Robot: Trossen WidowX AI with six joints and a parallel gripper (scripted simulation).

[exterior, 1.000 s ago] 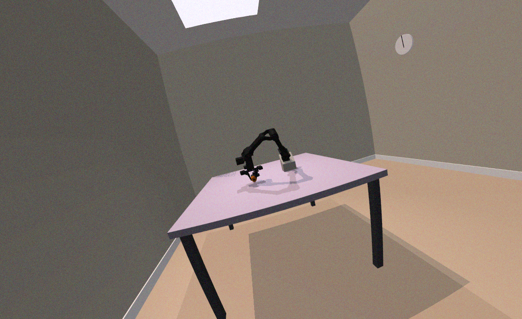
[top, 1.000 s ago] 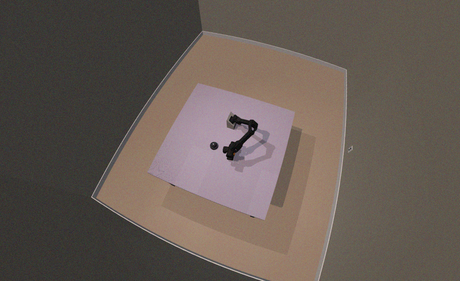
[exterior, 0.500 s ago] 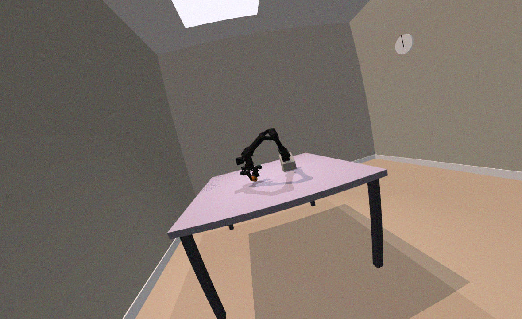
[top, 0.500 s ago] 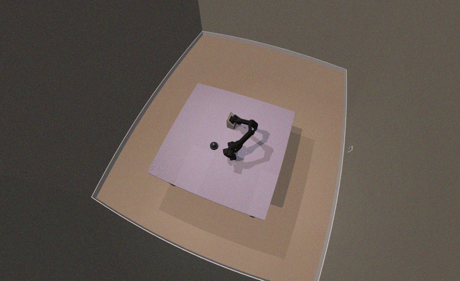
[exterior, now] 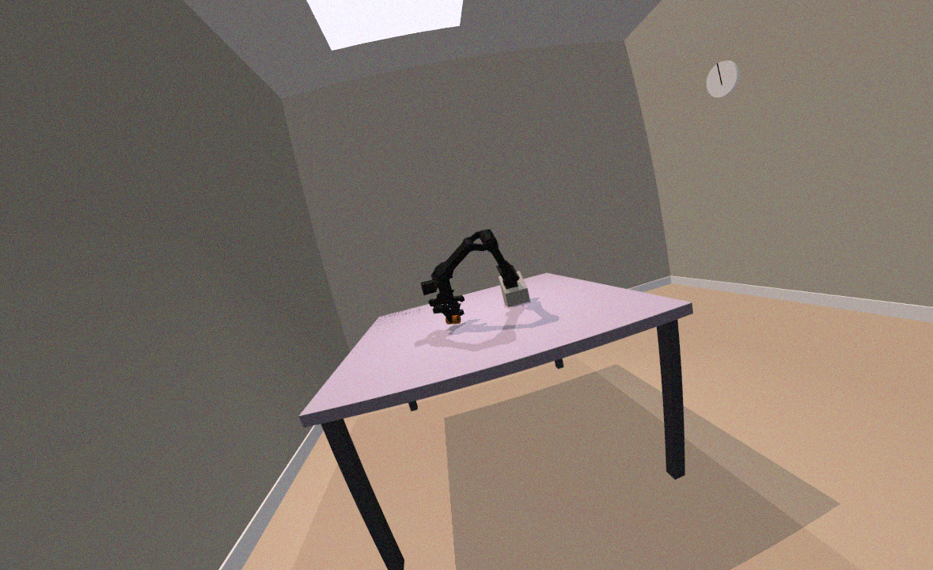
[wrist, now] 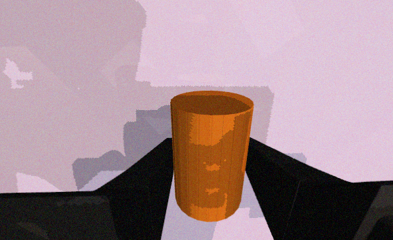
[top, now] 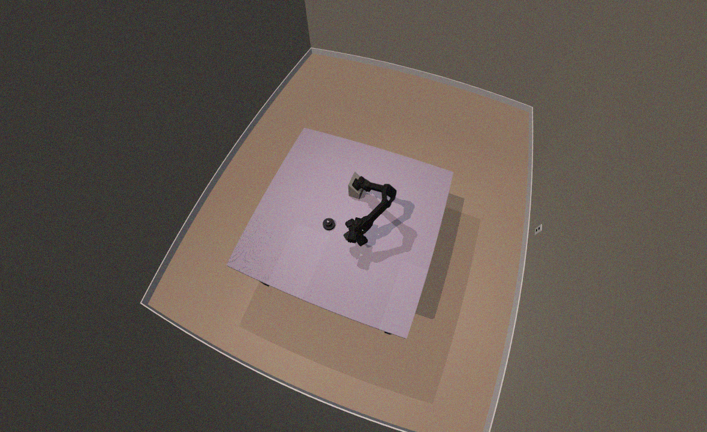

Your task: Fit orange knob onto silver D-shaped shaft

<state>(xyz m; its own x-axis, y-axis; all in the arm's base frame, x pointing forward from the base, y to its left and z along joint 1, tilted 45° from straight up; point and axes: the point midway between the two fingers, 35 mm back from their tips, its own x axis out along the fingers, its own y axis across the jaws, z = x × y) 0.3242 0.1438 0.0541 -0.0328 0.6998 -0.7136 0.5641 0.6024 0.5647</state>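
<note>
Right now the orange knob is 10 mm to the right of my gripper tip, 10 mm ahead of it and 10 mm above it. From my gripper tip the other things lie so: dark round pedestal (210 mm to the right, 10 mm behind, 10 mm above).
</note>
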